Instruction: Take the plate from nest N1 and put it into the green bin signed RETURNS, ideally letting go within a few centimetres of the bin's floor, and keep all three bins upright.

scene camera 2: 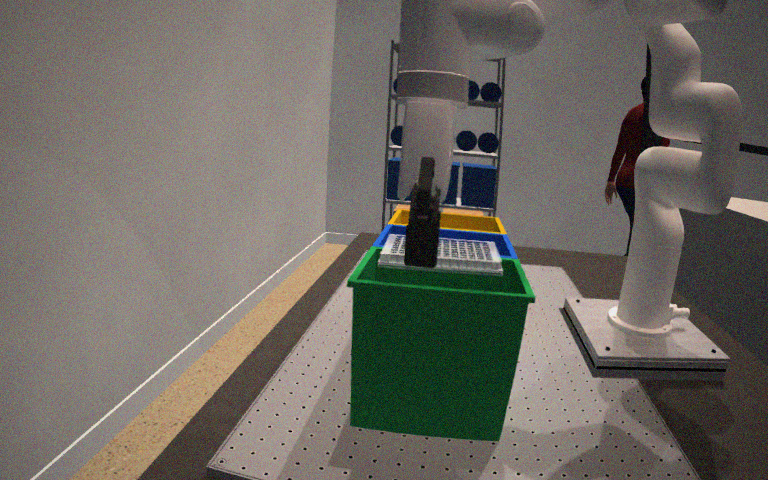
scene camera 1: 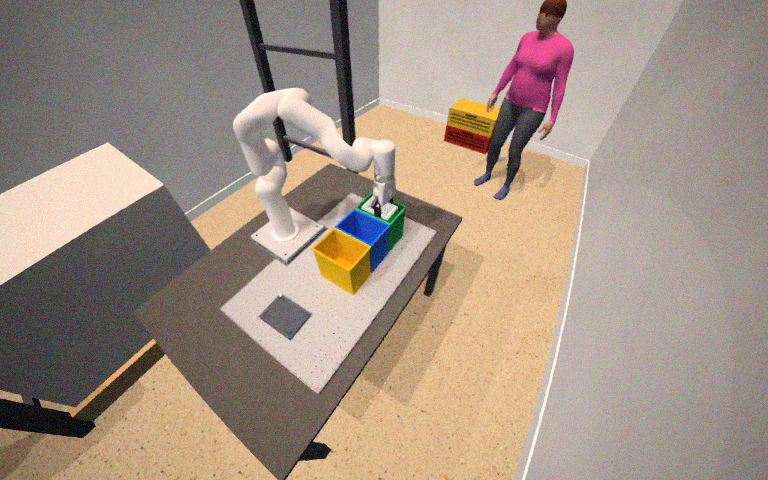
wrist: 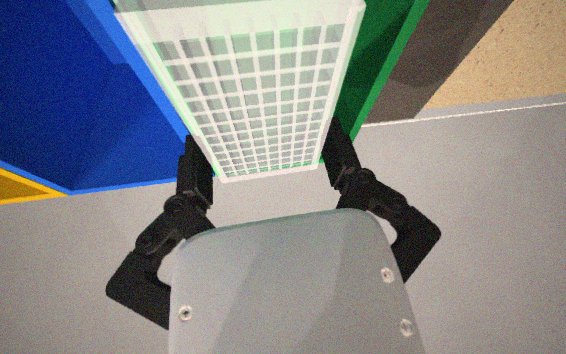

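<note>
A clear, white-gridded plate (scene camera 1: pixel 387 213) (scene camera 2: pixel 467 254) (wrist: pixel 260 95) is roughly level at the mouth of the green bin (scene camera 2: pixel 436 356) (scene camera 1: pixel 398 229) (wrist: pixel 382 75). My gripper (wrist: pixel 265 138) is shut on the plate, one black finger on each long side; a dark finger also shows in scene camera 2. The plate's near edge in scene camera 2 is close to the rim height, and the green inner wall shows below it. The green bin stands upright. The RETURNS sign and the bin's floor do not show. A dark grey nest pad (scene camera 1: pixel 285 315) on the board bears no plate.
The blue bin (scene camera 1: pixel 364 226) (scene camera 2: pixel 504 243) (wrist: pixel 75 100) stands upright right beside the green bin. The yellow bin (scene camera 1: pixel 342 263) (scene camera 2: pixel 475 221) (wrist: pixel 20 189) stands upright beyond the blue one. All stand on a light perforated board (scene camera 1: pixel 339 345) (scene camera 2: pixel 294 407). A person (scene camera 1: pixel 535 73) (scene camera 2: pixel 625 147) stands away from the table in each scene view.
</note>
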